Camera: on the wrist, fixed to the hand. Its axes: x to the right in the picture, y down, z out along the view.
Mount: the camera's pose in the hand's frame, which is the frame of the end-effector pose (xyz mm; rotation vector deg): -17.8 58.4 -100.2 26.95 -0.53 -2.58
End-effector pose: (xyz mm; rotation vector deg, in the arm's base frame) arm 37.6 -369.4 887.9 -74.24 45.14 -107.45
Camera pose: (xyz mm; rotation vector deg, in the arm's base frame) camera -40.6 -378.8 800.9 -58.80 16.24 -110.97
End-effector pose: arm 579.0 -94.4 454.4 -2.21 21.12 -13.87
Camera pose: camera 540.0 -32.8 362.5 23.78 16.88 -21.08
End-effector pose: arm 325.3 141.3 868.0 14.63 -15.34 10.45
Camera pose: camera 319.9 221.6 782.6 41.71 -12.91 11.36
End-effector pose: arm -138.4 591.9 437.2 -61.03 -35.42 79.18
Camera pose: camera -81.5 543.4 346.8 -38.00 -17.01 80.38
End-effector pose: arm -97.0 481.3 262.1 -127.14 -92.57 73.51
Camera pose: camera 12.3 478.6 304.7 -107.74 -68.62 84.61
